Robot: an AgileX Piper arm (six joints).
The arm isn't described. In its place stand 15 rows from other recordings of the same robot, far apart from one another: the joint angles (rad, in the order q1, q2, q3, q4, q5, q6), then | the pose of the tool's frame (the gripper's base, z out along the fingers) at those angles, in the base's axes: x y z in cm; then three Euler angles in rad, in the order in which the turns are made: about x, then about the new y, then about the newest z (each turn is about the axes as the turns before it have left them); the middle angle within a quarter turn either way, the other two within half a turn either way.
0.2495 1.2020 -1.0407 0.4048 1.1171 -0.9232 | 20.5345 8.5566 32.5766 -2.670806 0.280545 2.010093
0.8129 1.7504 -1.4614 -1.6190 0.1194 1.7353 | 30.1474 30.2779 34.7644 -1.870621 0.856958 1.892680
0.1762 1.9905 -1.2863 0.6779 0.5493 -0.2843 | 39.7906 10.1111 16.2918 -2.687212 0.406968 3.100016
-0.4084 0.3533 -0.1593 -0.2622 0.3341 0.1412 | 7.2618 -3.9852 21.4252 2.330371 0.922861 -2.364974
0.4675 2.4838 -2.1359 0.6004 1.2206 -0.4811 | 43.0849 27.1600 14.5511 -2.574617 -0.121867 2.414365
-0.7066 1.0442 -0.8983 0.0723 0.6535 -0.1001 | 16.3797 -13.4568 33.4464 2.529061 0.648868 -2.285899
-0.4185 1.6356 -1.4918 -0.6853 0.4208 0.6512 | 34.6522 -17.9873 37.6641 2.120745 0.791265 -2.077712
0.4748 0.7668 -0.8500 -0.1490 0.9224 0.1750 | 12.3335 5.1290 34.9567 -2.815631 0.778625 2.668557
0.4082 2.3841 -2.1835 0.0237 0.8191 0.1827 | 49.2772 21.4837 20.9387 -2.836995 0.570467 2.836603
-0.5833 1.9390 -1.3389 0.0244 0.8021 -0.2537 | 32.6378 -21.3463 18.0664 3.013301 0.222767 -2.782916
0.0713 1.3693 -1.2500 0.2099 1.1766 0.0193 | 26.3017 3.6336 33.8087 -2.908530 0.347217 3.093837
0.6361 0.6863 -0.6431 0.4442 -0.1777 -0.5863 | 12.0254 8.0214 38.3270 -1.198277 0.979939 1.124549
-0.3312 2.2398 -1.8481 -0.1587 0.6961 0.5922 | 47.0383 -17.1500 19.0468 2.826210 0.500422 -2.229043
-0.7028 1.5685 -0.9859 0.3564 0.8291 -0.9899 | 23.8865 -17.1659 22.1085 -3.115266 0.378069 3.059153
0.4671 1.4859 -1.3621 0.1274 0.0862 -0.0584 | 31.7626 16.1301 40.9371 -1.831414 1.078504 1.871497
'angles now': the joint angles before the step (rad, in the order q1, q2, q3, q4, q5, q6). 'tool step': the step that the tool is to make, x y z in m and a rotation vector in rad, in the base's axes. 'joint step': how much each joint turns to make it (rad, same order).
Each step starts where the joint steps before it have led.
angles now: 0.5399, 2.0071, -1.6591, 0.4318, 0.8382, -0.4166
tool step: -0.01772, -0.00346, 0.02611, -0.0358, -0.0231, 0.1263
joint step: 0.0107, -0.0647, -0.0068, -0.0147, 0.1065, -0.0837
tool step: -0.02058, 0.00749, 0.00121, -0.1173, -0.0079, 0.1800
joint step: 0.0495, -0.0159, 0.0000, -0.0763, 0.1085, -0.0892
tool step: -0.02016, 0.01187, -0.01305, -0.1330, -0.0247, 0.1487
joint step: 0.0714, 0.0000, 0.0346, -0.1102, 0.0385, -0.0499
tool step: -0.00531, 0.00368, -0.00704, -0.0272, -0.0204, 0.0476
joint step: 0.0207, 0.0000, 0.0258, -0.0265, -0.0198, -0.0268
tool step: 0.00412, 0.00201, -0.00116, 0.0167, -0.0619, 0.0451
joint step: 0.0000, 0.0019, 0.0063, -0.0074, -0.0577, -0.0579
